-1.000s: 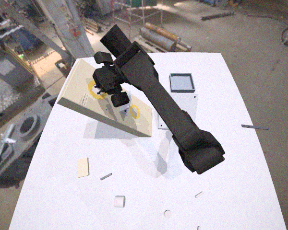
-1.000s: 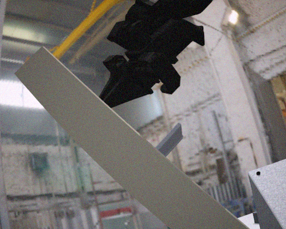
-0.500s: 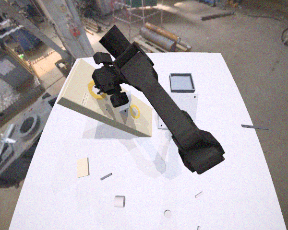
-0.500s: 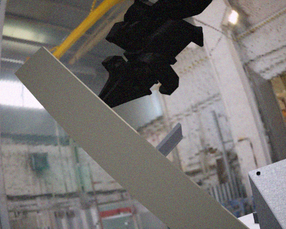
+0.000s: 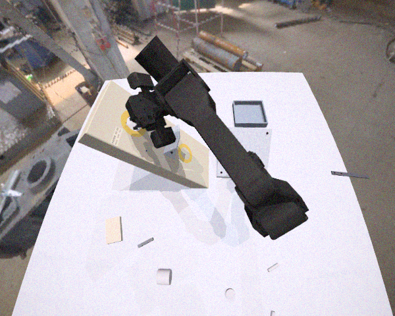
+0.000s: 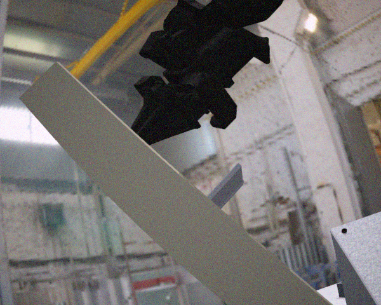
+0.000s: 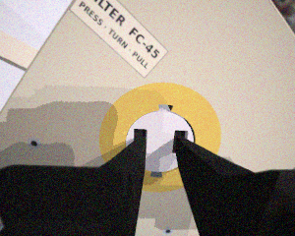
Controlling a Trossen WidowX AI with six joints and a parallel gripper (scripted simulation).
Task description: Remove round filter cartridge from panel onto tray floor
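Right now my gripper tip is 10 mm short of the round white filter cartridge and 10 mm above it. Round my gripper tip: beige card 280 mm below, 250 mm to the left, 180 mm ahead; then grey tray 430 mm behind, 280 mm below, 240 mm to the right; then grey bracket 100 mm below, 90 mm behind, 10 mm to the left.
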